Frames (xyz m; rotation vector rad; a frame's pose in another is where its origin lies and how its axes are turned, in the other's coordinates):
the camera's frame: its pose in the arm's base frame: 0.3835 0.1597 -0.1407 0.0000 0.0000 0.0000
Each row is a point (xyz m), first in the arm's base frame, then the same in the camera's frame.
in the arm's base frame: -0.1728 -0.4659 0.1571
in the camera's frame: -0.5563 -0.6256 0.2978
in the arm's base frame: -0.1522 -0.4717 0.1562
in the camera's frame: -0.5357 -0.6314 0.2969
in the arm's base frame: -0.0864 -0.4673 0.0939
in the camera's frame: -0.4699 -0.6270 0.2346
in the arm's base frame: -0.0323 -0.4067 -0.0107
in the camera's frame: -0.4158 -0.5664 0.1300
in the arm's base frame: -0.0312 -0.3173 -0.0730
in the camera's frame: -0.4147 -0.4770 0.0677
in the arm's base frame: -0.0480 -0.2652 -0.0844
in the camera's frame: -0.4315 -0.4249 0.0563
